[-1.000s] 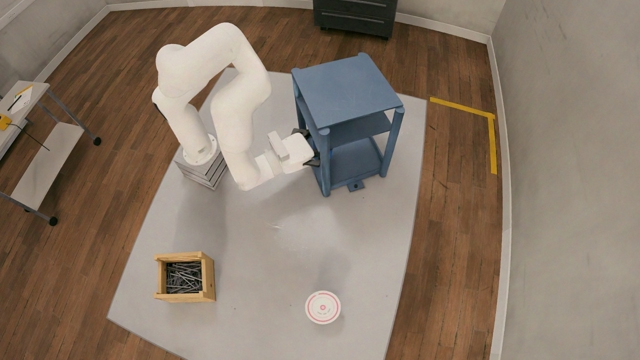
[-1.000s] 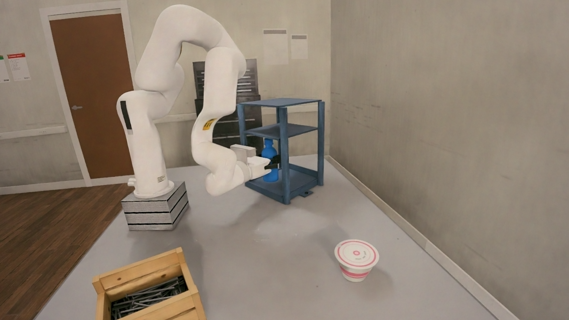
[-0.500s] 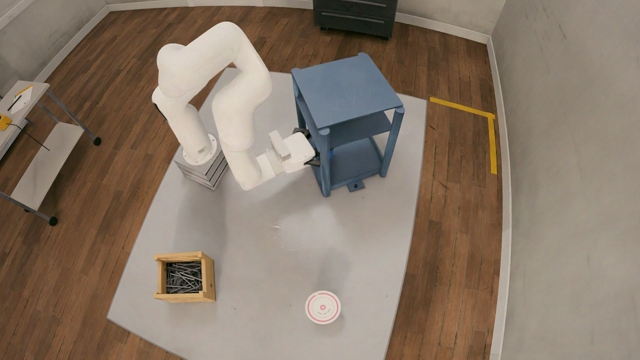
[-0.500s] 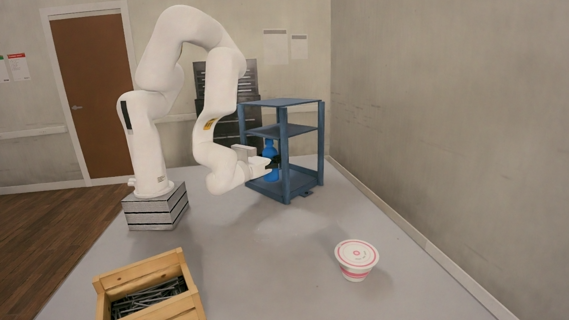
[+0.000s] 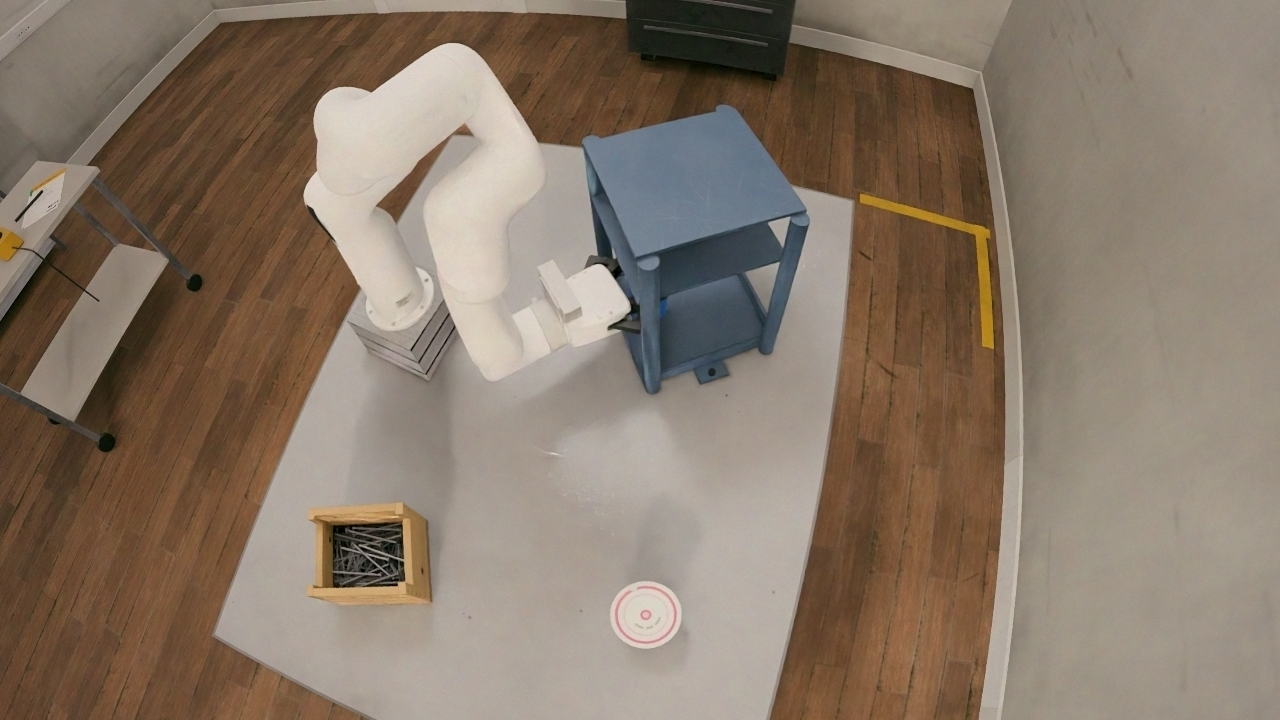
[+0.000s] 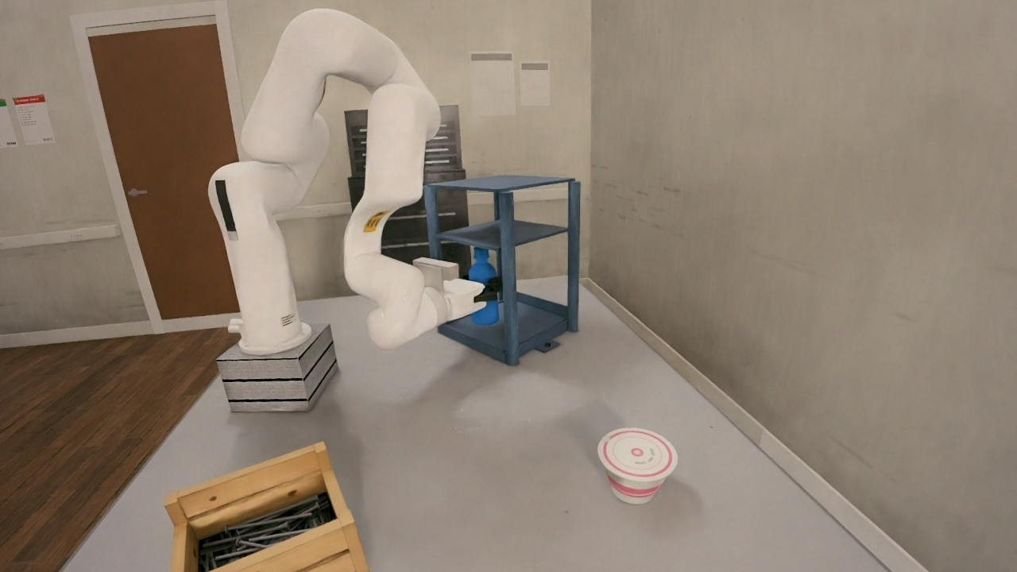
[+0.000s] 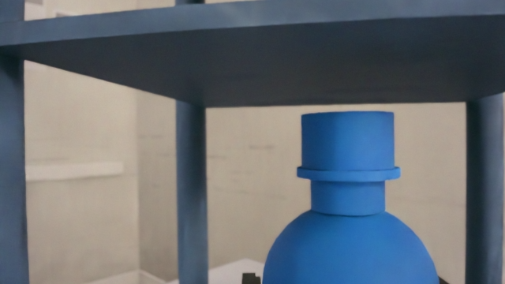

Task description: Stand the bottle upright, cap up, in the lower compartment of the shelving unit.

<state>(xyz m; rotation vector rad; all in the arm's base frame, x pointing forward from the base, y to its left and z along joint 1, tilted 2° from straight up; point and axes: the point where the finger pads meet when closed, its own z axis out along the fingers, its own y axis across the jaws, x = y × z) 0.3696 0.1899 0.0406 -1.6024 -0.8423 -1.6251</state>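
Right now my hand is 40 mm to the right of the blue shelving unit, 40 mm short of it and 30 mm below it. From my hand the other things lie so: blue bottle (20 mm above).
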